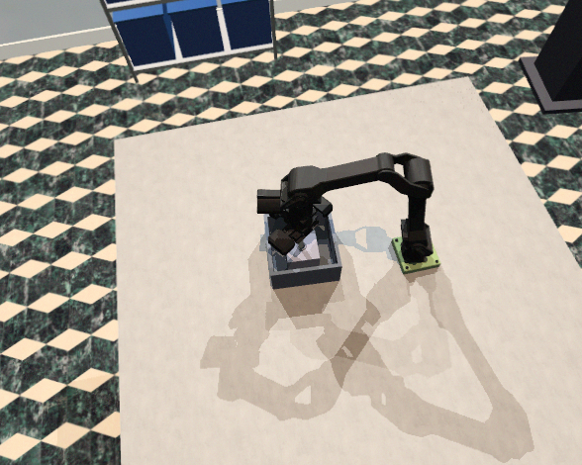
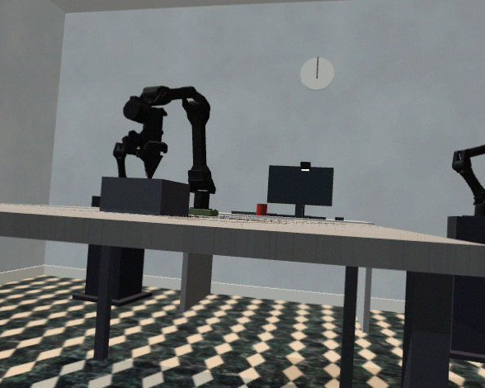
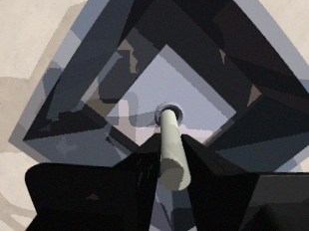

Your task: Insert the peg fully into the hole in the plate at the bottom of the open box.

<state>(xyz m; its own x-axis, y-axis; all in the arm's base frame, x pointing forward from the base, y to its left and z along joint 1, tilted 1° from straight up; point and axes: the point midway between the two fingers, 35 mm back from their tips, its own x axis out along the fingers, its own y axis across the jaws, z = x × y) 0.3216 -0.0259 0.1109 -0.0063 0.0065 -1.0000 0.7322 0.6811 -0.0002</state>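
The plate lies 9 cm below my hand. The rest, counted from my hand: box 11 cm below; then pale grey peg 4 cm below.
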